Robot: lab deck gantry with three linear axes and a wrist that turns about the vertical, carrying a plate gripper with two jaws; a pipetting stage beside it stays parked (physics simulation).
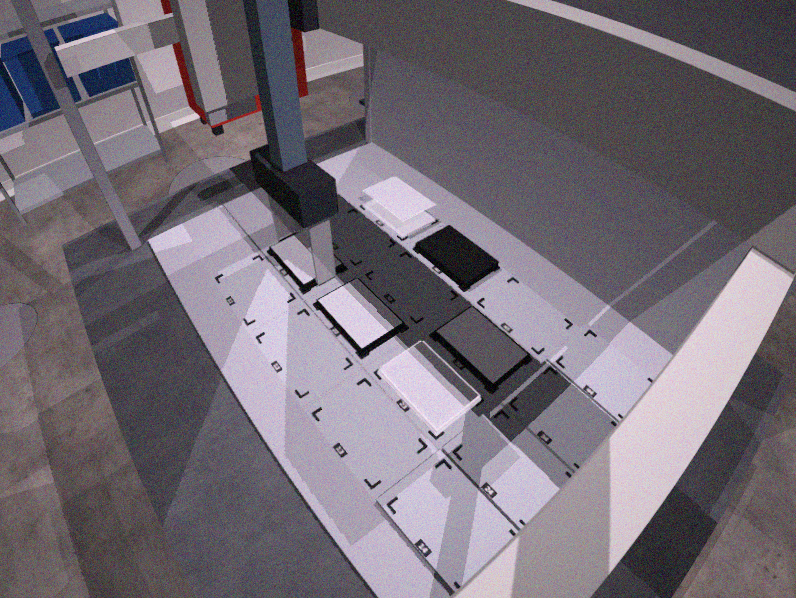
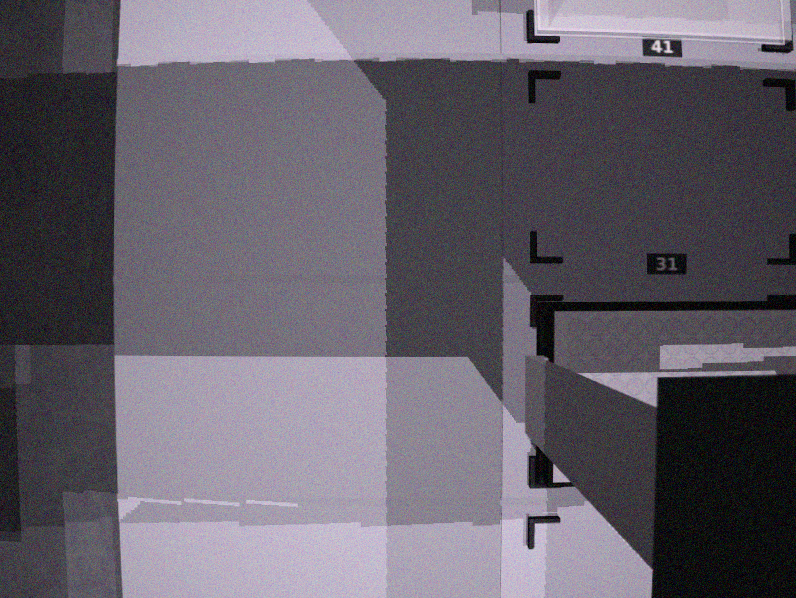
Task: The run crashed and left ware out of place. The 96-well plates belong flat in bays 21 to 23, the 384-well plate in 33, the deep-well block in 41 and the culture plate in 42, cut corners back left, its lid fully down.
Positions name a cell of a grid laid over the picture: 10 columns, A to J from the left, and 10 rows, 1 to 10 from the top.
Labels:
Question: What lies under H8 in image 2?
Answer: My gripper.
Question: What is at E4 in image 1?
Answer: My gripper.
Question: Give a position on a pale 96-well plate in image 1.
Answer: F7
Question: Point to a black lid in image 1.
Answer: F5

